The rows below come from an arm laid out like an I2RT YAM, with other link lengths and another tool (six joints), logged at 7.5 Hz.
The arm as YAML. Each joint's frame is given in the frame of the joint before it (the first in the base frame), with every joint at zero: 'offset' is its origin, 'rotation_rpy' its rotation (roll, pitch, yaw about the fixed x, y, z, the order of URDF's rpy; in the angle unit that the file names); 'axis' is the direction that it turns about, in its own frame. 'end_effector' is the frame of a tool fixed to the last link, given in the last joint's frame.
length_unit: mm
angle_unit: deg
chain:
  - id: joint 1
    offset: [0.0, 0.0, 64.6]
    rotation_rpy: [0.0, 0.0, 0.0]
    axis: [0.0, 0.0, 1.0]
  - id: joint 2
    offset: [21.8, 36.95, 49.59]
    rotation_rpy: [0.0, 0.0, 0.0]
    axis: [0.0, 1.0, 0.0]
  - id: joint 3
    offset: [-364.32, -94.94, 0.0]
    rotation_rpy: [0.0, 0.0, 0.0]
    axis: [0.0, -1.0, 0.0]
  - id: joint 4
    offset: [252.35, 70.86, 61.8]
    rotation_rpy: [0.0, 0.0, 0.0]
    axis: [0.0, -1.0, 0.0]
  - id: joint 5
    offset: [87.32, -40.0, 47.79]
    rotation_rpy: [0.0, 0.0, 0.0]
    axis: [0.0, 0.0, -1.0]
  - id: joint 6
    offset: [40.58, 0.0, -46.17]
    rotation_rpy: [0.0, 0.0, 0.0]
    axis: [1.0, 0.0, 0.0]
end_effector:
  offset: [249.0, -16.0, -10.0]
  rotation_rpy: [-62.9, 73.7, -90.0]
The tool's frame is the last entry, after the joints.
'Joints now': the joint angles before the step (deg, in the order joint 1, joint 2, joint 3, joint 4, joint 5, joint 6). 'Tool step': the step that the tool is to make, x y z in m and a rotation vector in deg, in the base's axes. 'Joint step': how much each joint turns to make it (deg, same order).
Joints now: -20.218, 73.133, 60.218, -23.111, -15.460, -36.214
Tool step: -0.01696, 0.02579, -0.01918, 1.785, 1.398, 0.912
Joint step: 2.805, -2.989, -4.136, -0.180, 0.778, 2.200
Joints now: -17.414, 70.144, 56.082, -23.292, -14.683, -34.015
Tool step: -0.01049, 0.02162, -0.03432, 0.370, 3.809, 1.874
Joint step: 3.251, -0.008, -3.254, -0.435, 1.496, 0.353
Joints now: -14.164, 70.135, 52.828, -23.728, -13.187, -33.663
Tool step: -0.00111, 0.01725, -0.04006, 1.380, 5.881, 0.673
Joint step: 3.436, 3.764, -0.536, -1.316, 1.934, 2.014
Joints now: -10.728, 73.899, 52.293, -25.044, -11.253, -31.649
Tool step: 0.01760, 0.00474, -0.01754, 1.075, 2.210, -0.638
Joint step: 1.670, 4.665, 1.314, 1.398, 1.053, 2.201
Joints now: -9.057, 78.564, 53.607, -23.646, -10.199, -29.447
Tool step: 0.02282, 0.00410, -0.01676, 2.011, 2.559, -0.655
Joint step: 0.707, 5.973, 3.339, 0.179, -0.345, 2.107
